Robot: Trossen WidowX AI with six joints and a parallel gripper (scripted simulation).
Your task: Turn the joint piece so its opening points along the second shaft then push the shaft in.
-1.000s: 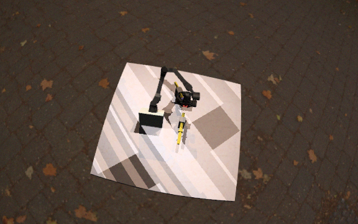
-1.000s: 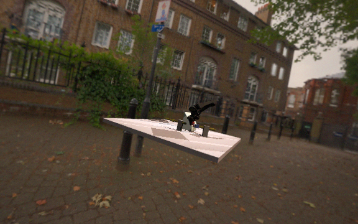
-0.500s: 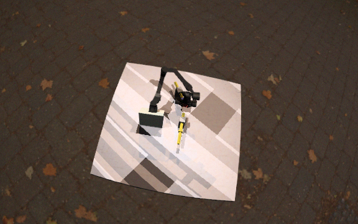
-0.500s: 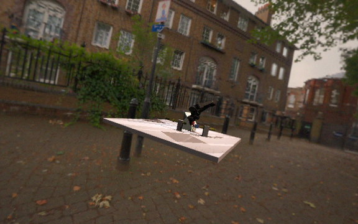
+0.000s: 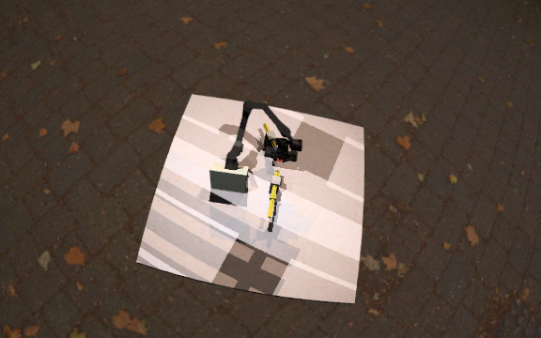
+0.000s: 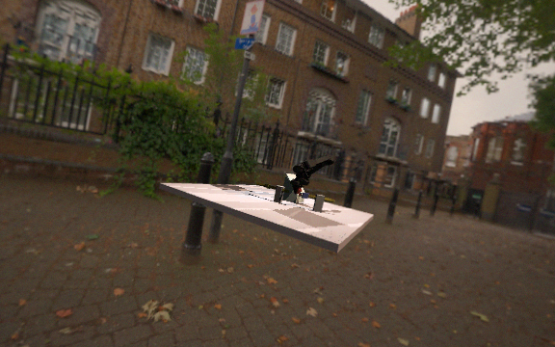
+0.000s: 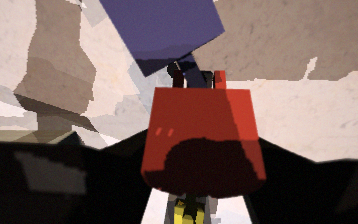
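Now: the red square joint piece 1 cm to the left of my gripper tip and 3 cm above it.
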